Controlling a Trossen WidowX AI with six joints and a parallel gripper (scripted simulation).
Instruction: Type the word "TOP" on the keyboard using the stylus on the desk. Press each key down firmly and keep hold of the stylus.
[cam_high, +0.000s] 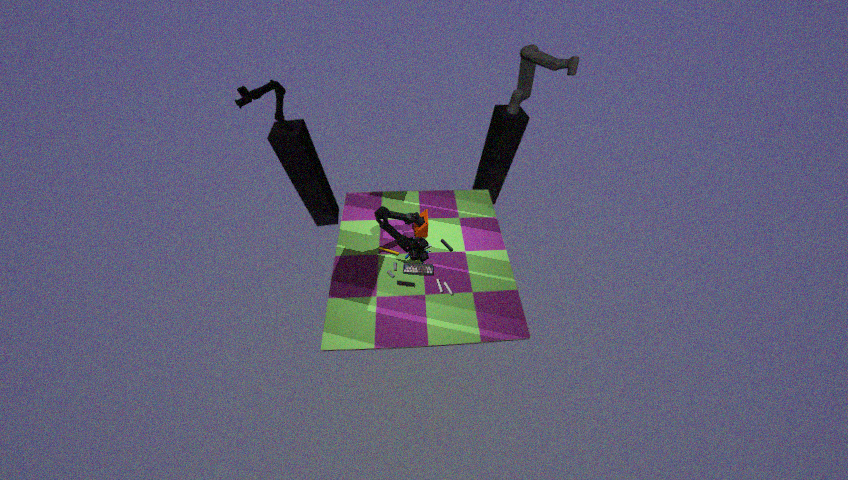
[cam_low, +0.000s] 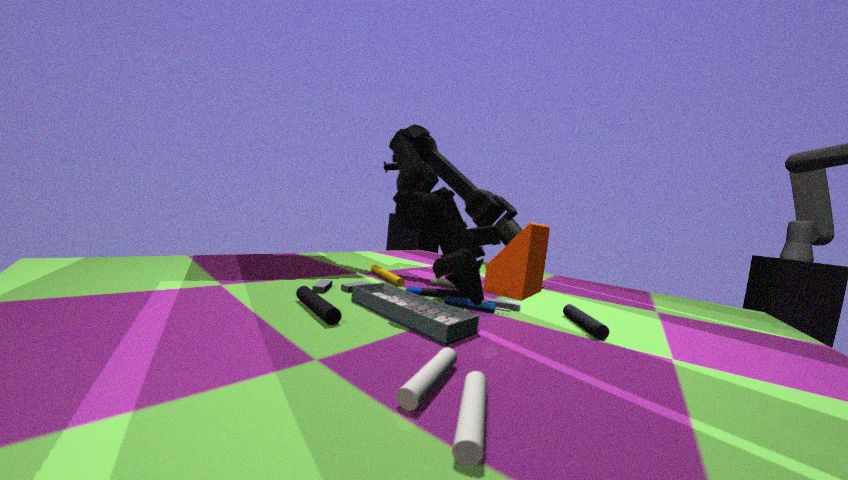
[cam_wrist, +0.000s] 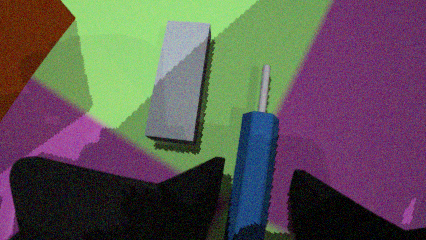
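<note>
My gripper tip is now 5 cm past the grey block, 3 cm to the right of it and 1 cm above it. Round my gripper tip: dark pen (1 cm behind, 11 cm to the right, 1 cm below); yellow pen (5 cm behind, 26 cm to the right); blue stylus (1 cm to the left, 1 cm below).
</note>
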